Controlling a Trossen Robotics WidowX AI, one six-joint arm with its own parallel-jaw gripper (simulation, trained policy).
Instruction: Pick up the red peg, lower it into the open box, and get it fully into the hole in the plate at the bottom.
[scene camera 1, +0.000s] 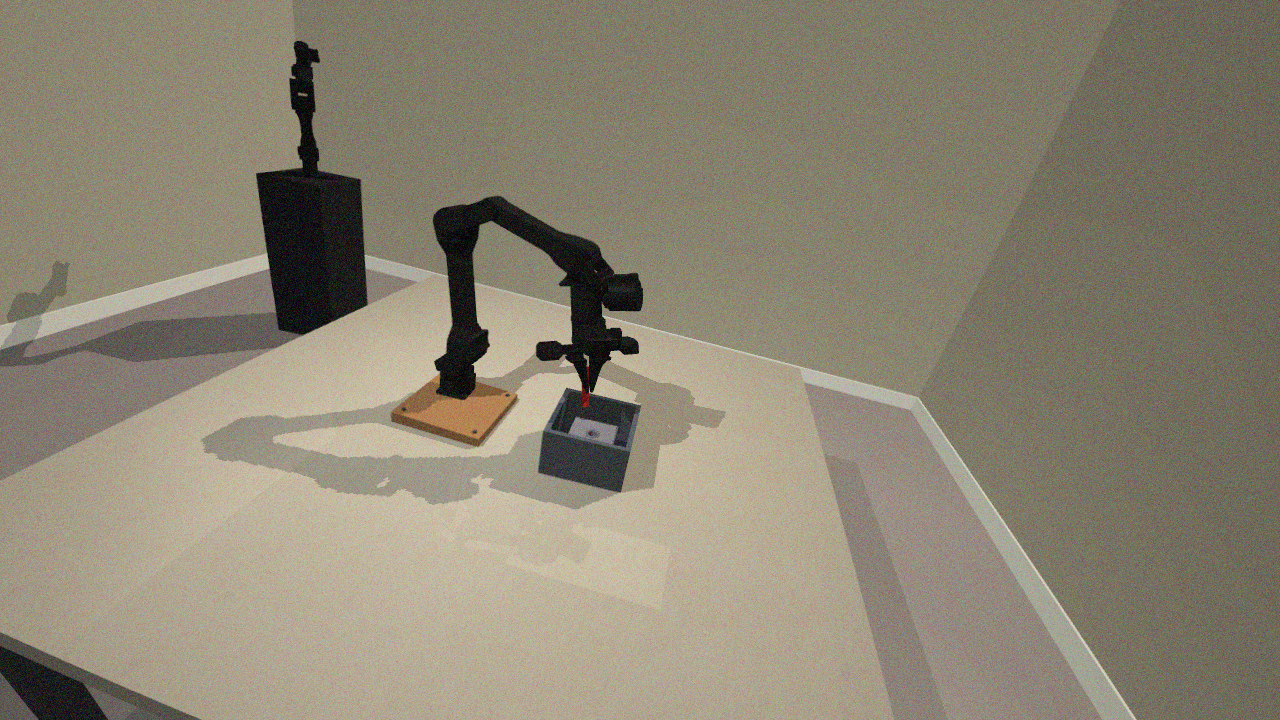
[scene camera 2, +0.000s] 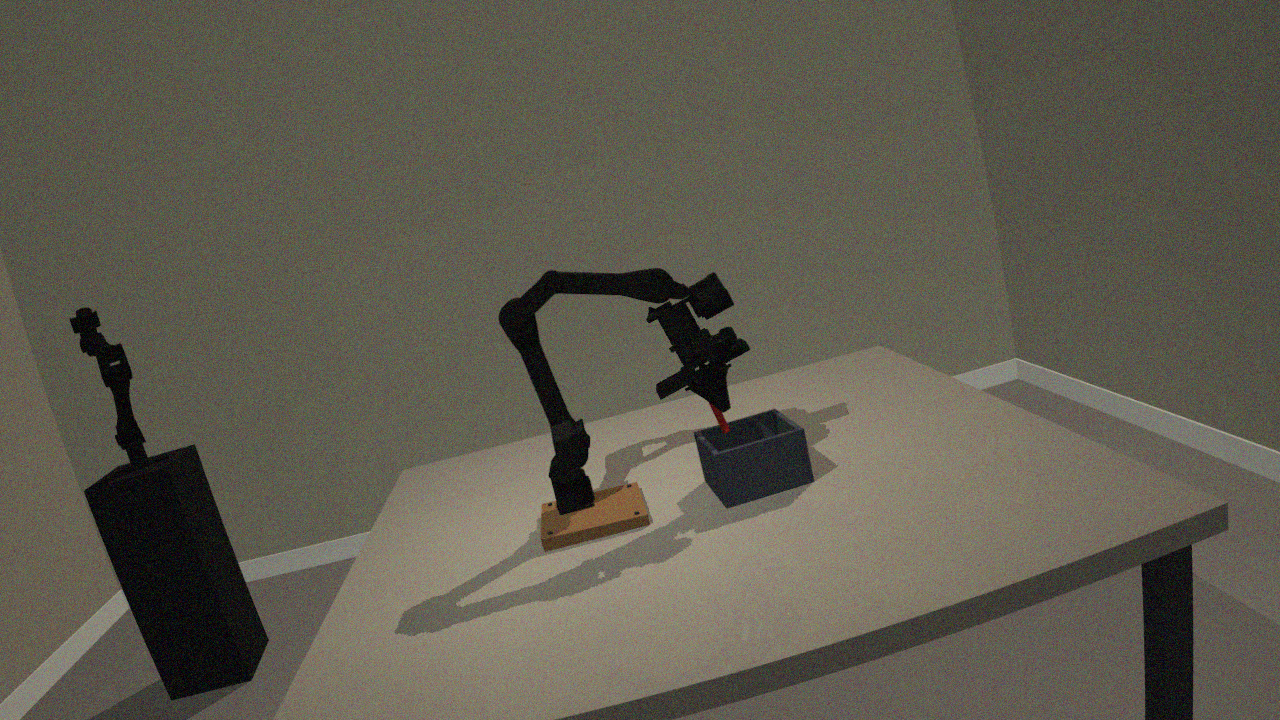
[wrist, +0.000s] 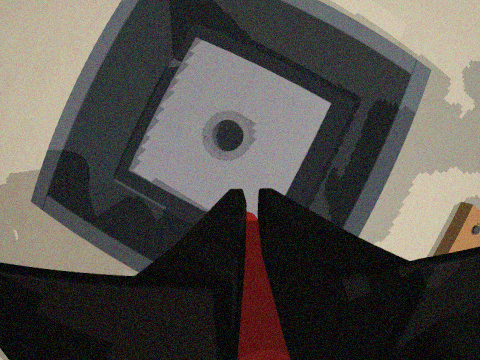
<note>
In view: my gripper (scene camera 2: 726, 410) and a plate (scene camera 1: 582, 427).
The plate also shows in the wrist view (wrist: 213, 89). My gripper shows as well in scene camera 1 (scene camera 1: 589, 392) and in the wrist view (wrist: 250, 202). Scene camera 2 misses the plate, which is hidden by a grey box.
</note>
